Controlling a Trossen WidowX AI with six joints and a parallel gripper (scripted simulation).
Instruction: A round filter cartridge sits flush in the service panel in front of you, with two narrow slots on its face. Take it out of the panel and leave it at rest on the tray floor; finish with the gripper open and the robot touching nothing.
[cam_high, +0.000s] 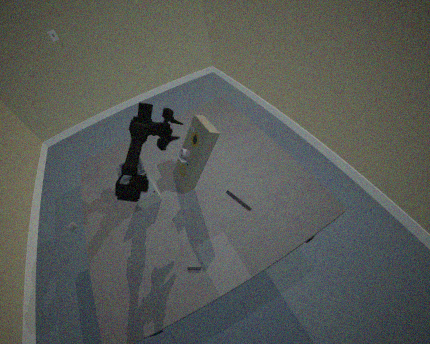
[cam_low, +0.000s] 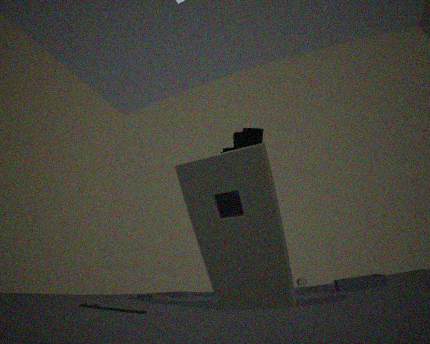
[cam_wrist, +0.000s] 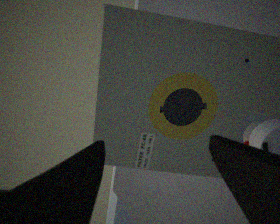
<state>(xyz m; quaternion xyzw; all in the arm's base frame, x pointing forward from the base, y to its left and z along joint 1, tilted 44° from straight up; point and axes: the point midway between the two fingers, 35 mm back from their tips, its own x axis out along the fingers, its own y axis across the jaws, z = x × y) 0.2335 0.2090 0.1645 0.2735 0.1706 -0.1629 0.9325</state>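
Right now the round filter cartridge is 150 mm below my gripper tip, 20 mm behind it and 10 mm to the left of it. The rest, counted from my gripper tip: small dark piece 520 mm to the right, 330 mm below, 170 mm behind; service panel 170 mm below, 20 mm ahead.
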